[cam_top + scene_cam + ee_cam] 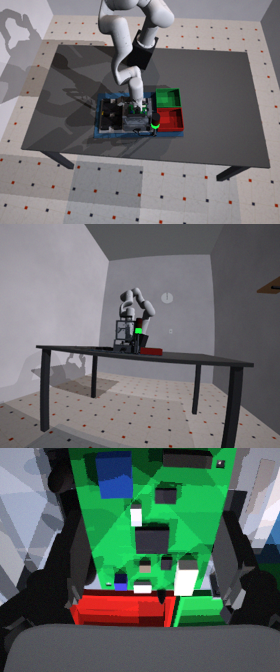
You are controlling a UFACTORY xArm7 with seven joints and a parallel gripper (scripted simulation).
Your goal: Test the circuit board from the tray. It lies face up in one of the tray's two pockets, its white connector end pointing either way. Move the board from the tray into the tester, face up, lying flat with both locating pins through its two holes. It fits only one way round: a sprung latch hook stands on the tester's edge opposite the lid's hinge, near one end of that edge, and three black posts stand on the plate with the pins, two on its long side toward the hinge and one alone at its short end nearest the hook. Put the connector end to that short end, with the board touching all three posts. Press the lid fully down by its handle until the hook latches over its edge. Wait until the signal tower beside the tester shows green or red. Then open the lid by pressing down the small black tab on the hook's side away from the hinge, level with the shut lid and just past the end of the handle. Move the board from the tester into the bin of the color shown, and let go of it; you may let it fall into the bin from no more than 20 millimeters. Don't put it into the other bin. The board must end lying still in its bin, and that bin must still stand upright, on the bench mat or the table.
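The green bin is 170 mm to the left of my hand, 150 mm behind it and 80 mm below it. Also, from my hand: green circuit board 10 mm below; tester lid 110 mm ahead, 100 mm above, 30 mm to the left; red bin 200 mm to the left, 80 mm below.
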